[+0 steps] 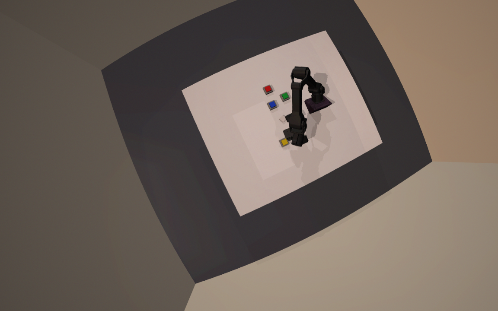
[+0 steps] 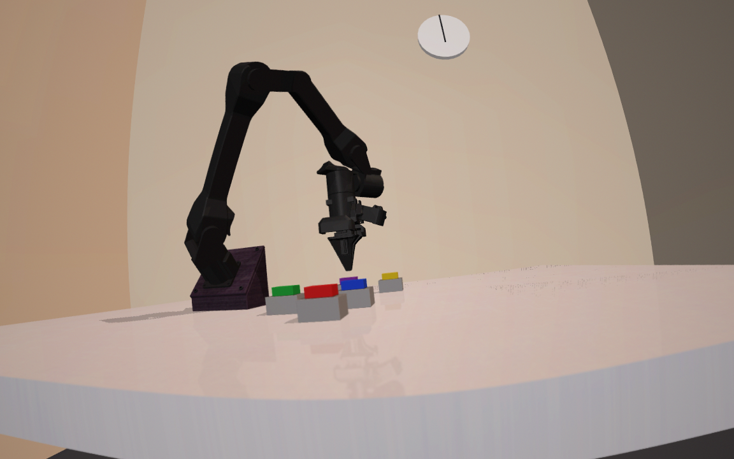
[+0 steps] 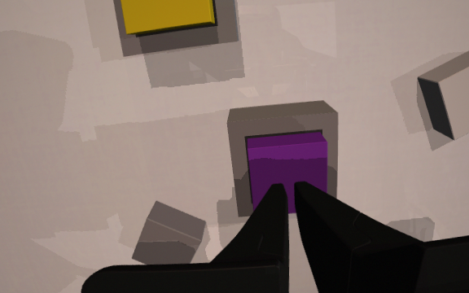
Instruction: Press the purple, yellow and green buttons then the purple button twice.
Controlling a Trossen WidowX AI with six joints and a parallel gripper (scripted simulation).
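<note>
Now: gripper tip 20 mm above the purple button. Round my gripper tip: yellow button 80 mm ahead, 40 mm to the left, 20 mm below; then grey block 60 mm to the left, 50 mm behind, 40 mm below; then white block 100 mm to the right, 40 mm below, 30 mm ahead.
</note>
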